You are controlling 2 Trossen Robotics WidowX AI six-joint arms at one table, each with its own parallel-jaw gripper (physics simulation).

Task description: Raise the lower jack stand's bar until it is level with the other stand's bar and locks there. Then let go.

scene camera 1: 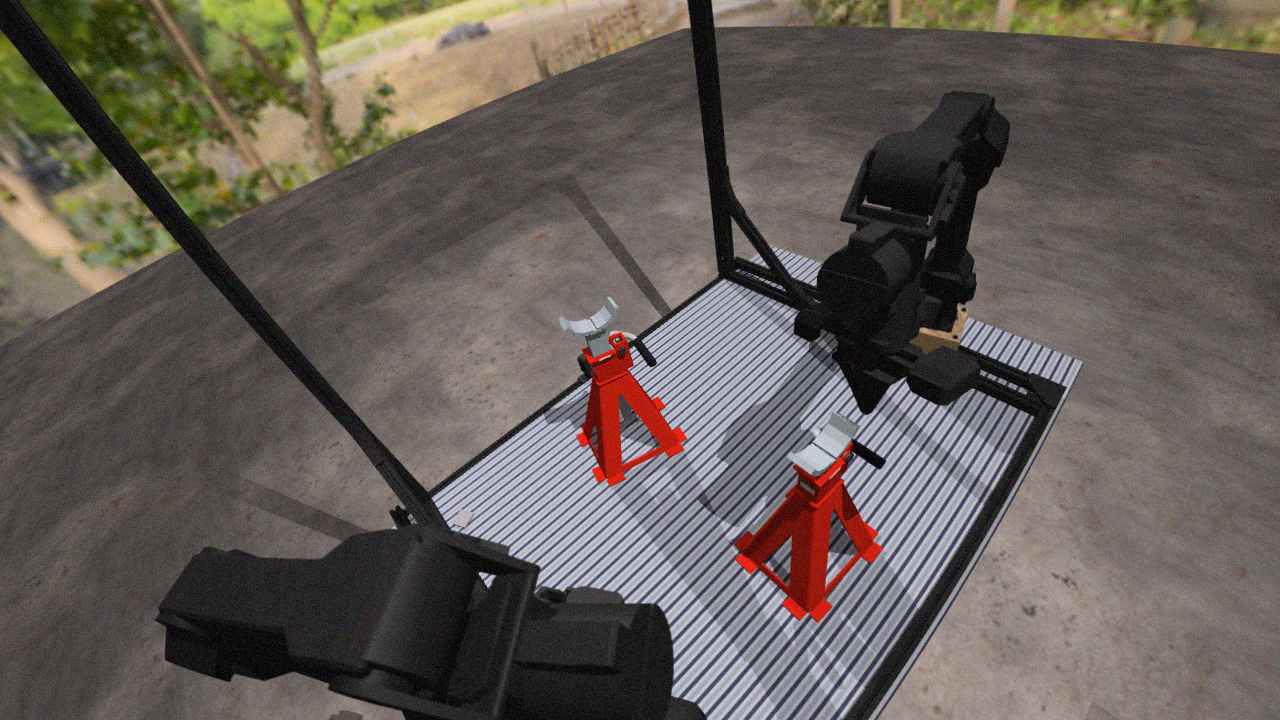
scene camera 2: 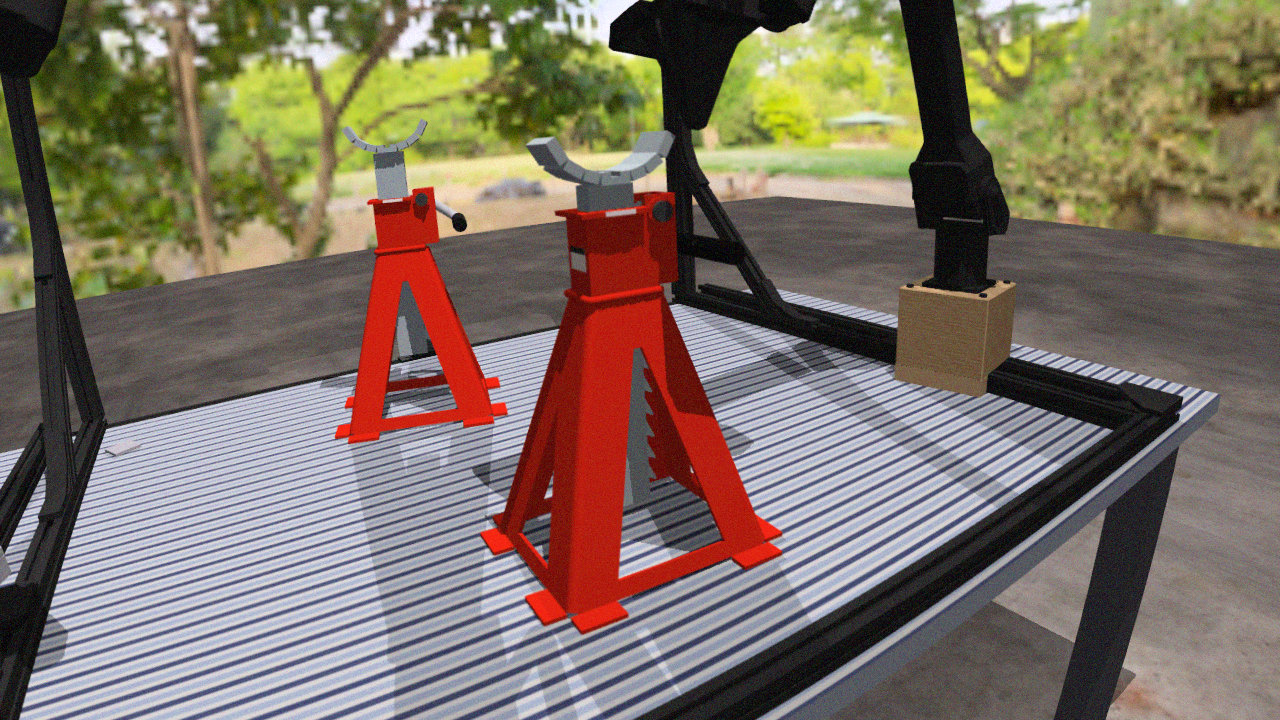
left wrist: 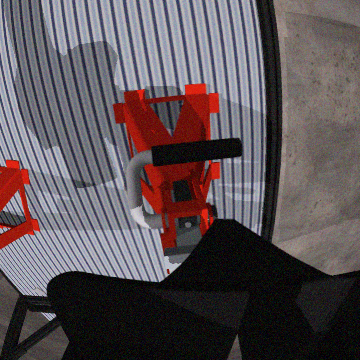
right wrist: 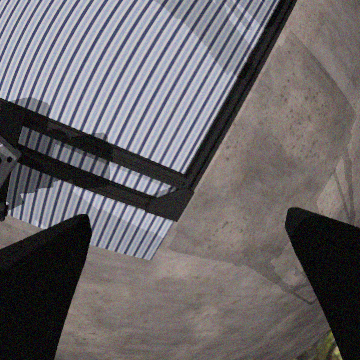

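Where they show: left gripper, between the fingertips: [scene camera 1: 866, 412] [scene camera 2: 695, 128] [left wrist: 222, 227]; right gripper, between the fingertips: [right wrist: 190, 222]; left arm's base, origin of its link: [scene camera 2: 959, 284].
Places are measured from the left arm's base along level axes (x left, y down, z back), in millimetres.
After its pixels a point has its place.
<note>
Two red jack stands stand upright. The nearer stand [scene camera 1: 810, 537] {x -41, y -22, z -507 mm} [scene camera 2: 586, 402] {x -34, y -16, z -509 mm} [left wrist: 137, 116] {x -74, y 49, z -395 mm} has its grey bar [scene camera 2: 604, 195] {x -46, y -133, z -472 mm} low, under a curved saddle [scene camera 1: 825, 445] {x -54, y -147, z -456 mm} [scene camera 2: 617, 171] {x -42, y -147, z -465 mm}. Its black-gripped handle [scene camera 1: 870, 454] {x -10, y -100, z -412 mm} [left wrist: 197, 151] {x -23, y -100, z -404 mm} sticks out at the side. The other stand [scene camera 1: 608, 438] {x -402, y 26, z -483 mm} [scene camera 2: 380, 313] {x -403, y -12, z -463 mm} [left wrist: 20, 232] {x -397, y 64, z -496 mm} has its bar [scene camera 2: 391, 175] {x -410, y -148, z -428 mm} raised farther; the two are not level. My left gripper [scene camera 1: 865, 407] {x -26, y -170, z -411 mm} [scene camera 2: 698, 125] {x -26, y -170, z -411 mm} [left wrist: 222, 227] {x -26, y -170, z -411 mm} is shut and empty, above and beside the nearer saddle, which it mostly hides in the left wrist view. My right gripper [right wrist: 190, 222] {x -78, y -155, z -813 mm} is open and empty, away from both stands.
A striped table top [scene camera 1: 537, 501] {x -486, y 105, z -619 mm} [scene camera 2: 250, 537] {x -272, y 105, z -666 mm} carries the stands, with a black frame [scene camera 1: 966, 537] {x 141, y 85, z -355 mm} [scene camera 2: 895, 573] {x 127, y 85, z -419 mm} along its edges. An upright black post [scene camera 1: 711, 143] {x -496, y -243, z 92 mm} rises at the back. A wooden block [scene camera 2: 939, 344] {x 0, y 56, z -50 mm} sits under the left arm's base. Concrete floor surrounds the table.
</note>
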